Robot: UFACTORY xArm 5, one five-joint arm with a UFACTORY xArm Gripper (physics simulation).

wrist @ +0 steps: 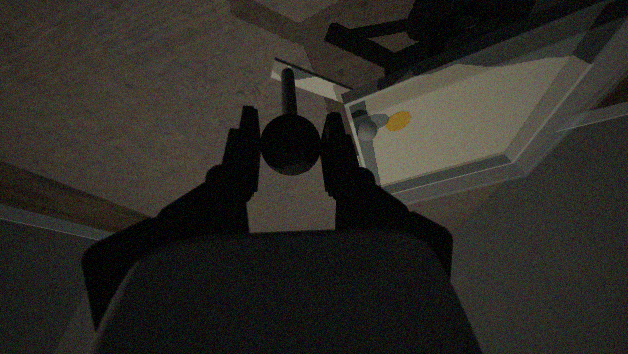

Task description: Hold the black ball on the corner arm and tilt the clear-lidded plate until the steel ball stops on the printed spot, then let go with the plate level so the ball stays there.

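The black ball (290, 145) sits at the end of a thin dark post on the pale corner arm (320, 86). My gripper (292, 128) is shut on the black ball, one finger on each side. The clear-lidded plate (460, 120), cream with raised walls, lies to the right of the gripper. The grey steel ball (367, 129) is inside it, near the wall closest to my right finger, with its shadow beside it. The orange printed spot (398, 121) is to the right of the steel ball. The ball is off the spot, a short gap away.
A black bracket-like structure (360, 42) stands behind the plate at the top. A wooden table surface (125, 100) shows at the left, with a brown edge (60, 192) at lower left. A pale rail (600, 116) runs off at the right. The picture is dim.
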